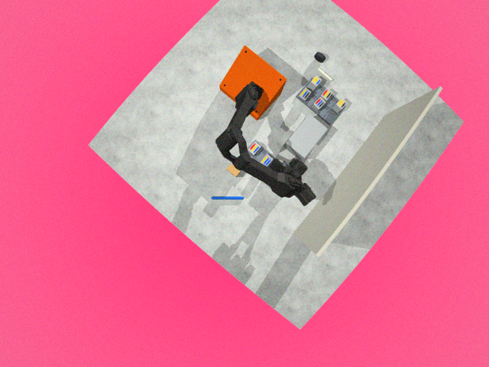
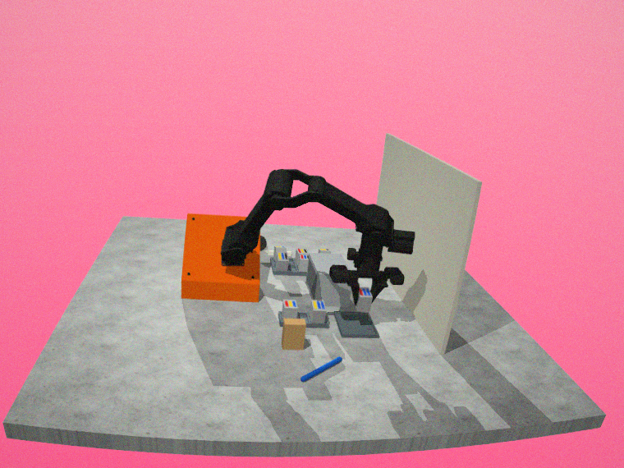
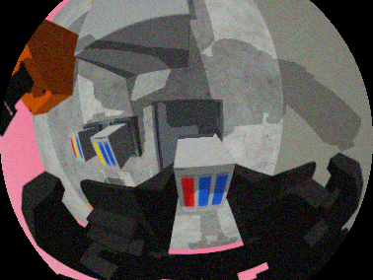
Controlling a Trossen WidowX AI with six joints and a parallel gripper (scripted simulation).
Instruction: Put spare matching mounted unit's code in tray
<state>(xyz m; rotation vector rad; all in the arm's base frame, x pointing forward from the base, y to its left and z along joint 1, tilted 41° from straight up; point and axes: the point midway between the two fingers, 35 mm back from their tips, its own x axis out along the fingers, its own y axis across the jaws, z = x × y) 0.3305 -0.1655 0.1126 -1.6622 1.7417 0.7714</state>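
Right now the flat grey tray is 1 cm behind my gripper tip and 6 cm below it. Round my gripper tip: blue stick: 14 cm behind, 21 cm to the right, 6 cm below; then mounted unit: 5 cm behind, 20 cm to the left, 1 cm below; then tan block: 19 cm behind, 10 cm to the right, 3 cm below.
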